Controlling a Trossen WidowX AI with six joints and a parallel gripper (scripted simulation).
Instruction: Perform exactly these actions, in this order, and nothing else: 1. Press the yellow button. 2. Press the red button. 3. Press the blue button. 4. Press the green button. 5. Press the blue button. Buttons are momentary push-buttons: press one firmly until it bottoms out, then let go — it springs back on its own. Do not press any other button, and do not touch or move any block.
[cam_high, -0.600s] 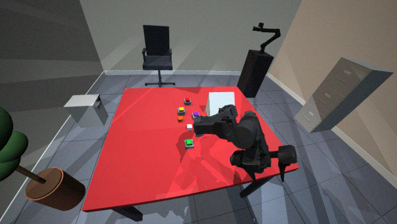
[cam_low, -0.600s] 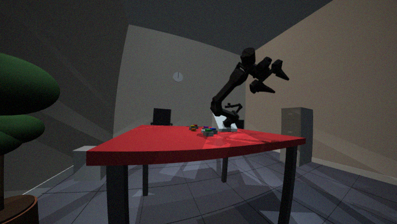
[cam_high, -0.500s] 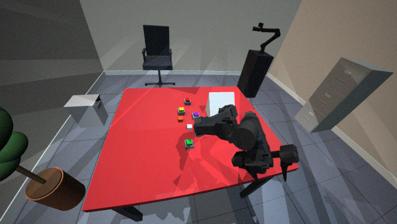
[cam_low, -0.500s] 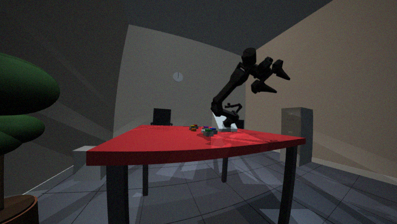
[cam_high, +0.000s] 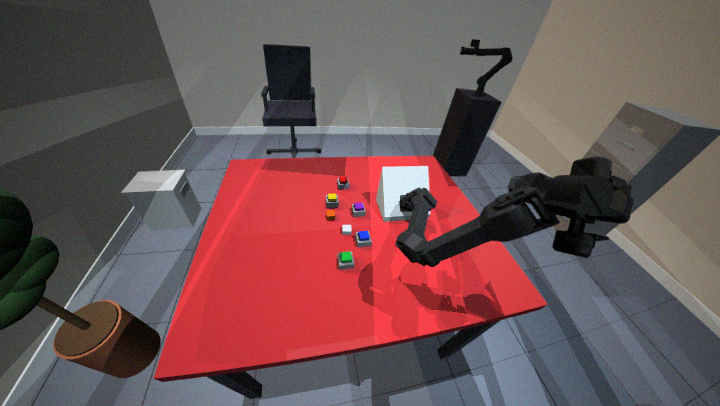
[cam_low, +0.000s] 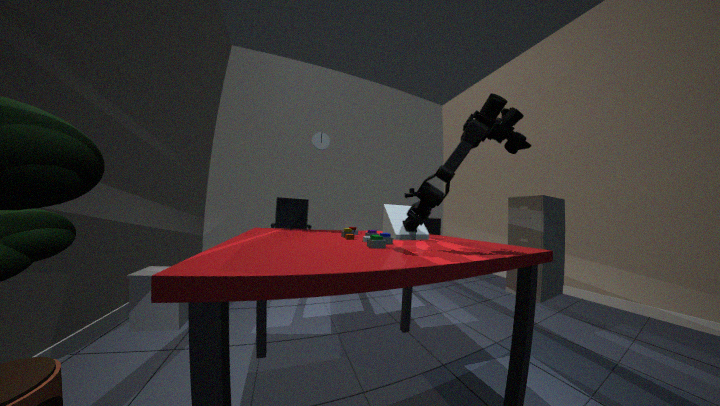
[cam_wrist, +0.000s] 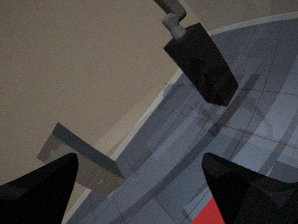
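My gripper tip is 510 mm short of the yellow button, 500 mm to the left of it and 360 mm above it. From my gripper tip the other things lie so: green button (480 mm ahead, 360 mm below, 210 mm to the right); then blue button (410 mm ahead, 360 mm below, 290 mm to the right); then white block (460 mm ahead, 390 mm below, 340 mm to the right).
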